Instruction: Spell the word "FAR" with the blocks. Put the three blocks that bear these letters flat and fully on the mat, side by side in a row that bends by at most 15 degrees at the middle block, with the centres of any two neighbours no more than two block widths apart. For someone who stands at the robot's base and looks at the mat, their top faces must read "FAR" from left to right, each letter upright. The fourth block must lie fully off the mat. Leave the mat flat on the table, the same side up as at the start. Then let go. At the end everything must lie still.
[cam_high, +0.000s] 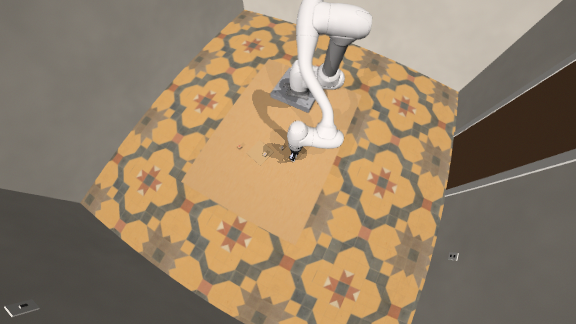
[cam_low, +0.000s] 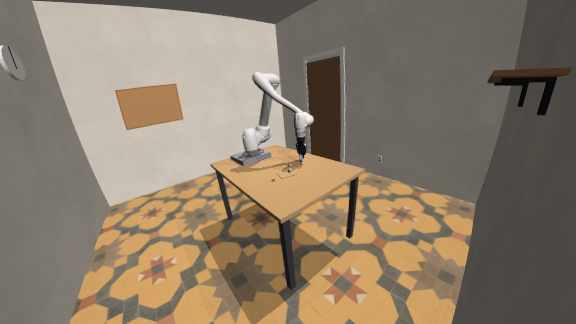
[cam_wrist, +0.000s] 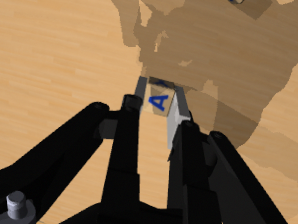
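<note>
Now: hand 1 cm short of the tan mat, 25 cm to the left of it and 6 cm above it. The rest, counted from my hand: R block: 1 cm ahead, 40 cm to the right, 5 cm below.
</note>
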